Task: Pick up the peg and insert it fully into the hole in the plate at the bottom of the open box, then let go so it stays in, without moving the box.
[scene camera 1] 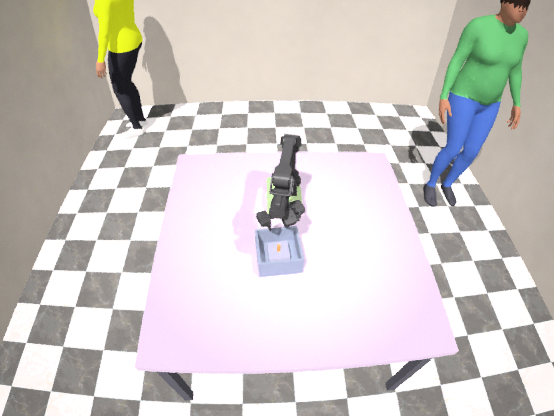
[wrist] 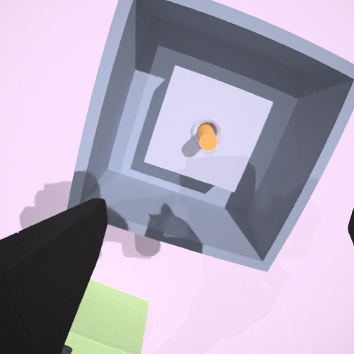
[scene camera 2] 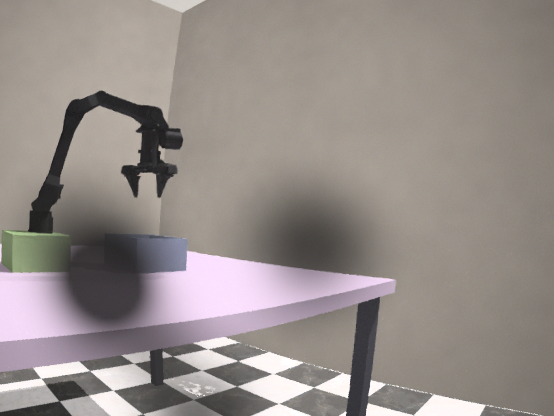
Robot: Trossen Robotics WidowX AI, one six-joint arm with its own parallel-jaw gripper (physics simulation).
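Places are measured from the arm's base along level axes (x ahead, y left, z up), in metres.
Where they show: gripper, fingertip midpoint: (scene camera 1: 280,227) (scene camera 2: 147,197); arm's base, link origin: (scene camera 2: 40,232).
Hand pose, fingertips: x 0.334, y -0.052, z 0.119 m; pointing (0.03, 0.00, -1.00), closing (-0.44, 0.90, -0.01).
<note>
Things, the pixels of their top centre, and the offset from my fingertips. Level surfaces: height alone.
- orange peg, top centre: (scene camera 1: 278,245) dy -0.003, dx -0.005, dz -0.128 m
- pale plate, top centre: (scene camera 1: 278,249) dy -0.003, dx -0.003, dz -0.155 m
- blue-grey open box, top centre: (scene camera 2: 145,236) (scene camera 1: 278,244) dy -0.003, dx -0.003, dz -0.118 m
- pink table, surface height: dz -0.216 m
The orange peg (scene camera 1: 278,248) (wrist: 207,140) stands in the round hole of the pale plate (scene camera 1: 284,255) (wrist: 215,95), with its upper part sticking up above the plate. How deep it sits, and whether it leans slightly, I cannot tell. The plate lies at the bottom of the blue-grey open box (scene camera 1: 281,268) (scene camera 2: 165,254) (wrist: 100,100). My gripper (scene camera 1: 278,227) (scene camera 2: 147,196) (wrist: 233,215) is wide open and empty, above the box's rim height and towards the arm's side of the box, apart from the peg. The peg is hidden by the box walls in the second scene view.
A green block (scene camera 1: 269,192) (scene camera 2: 40,252) (wrist: 115,315) is under the arm's base, close behind the box. Both stand on the pink table (scene camera 1: 350,300) (scene camera 2: 275,287). Two people stand on the floor beyond the table. Dark blurred patches cover parts of the second scene view.
</note>
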